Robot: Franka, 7 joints.
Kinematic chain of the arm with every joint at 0, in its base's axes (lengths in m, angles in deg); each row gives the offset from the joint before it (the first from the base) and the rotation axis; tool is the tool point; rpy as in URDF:
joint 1: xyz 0 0 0.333 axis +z
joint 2: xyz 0 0 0 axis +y
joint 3: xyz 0 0 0.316 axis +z
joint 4: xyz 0.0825 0 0 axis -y
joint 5: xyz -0.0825 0 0.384 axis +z
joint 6: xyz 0 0 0 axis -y
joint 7: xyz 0.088 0 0 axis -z
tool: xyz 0 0 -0.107 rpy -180 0 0
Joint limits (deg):
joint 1: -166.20..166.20
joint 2: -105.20..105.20
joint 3: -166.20..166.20
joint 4: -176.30..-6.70
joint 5: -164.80..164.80
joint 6: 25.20..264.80
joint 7: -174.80..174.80
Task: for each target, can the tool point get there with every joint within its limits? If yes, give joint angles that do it. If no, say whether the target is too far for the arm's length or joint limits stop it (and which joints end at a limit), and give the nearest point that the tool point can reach.
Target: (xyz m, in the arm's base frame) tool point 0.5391 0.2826 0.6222
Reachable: yes | joints 9.85 18.25 6.97 -88.62 110.41 57.10 -27.16
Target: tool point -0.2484 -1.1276 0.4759
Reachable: no: too far | nearest point -0.1832 -0.8315 0.4384 | short by 0.306 m
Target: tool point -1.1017 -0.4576 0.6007
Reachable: no: too far | nearest point -0.7730 -0.3211 0.5208 | short by 0.365 m
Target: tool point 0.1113 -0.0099 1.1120
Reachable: yes | joints 89.63 -10.51 -70.83 -31.99 138.41 64.85 -40.67
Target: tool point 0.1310 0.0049 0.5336
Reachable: yes | joints 14.45 -75.95 -8.68 -152.47 2.71 63.12 -81.83
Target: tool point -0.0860 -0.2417 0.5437
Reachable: yes | joints -62.86 -73.00 -17.14 -159.55 105.83 191.79 -119.73
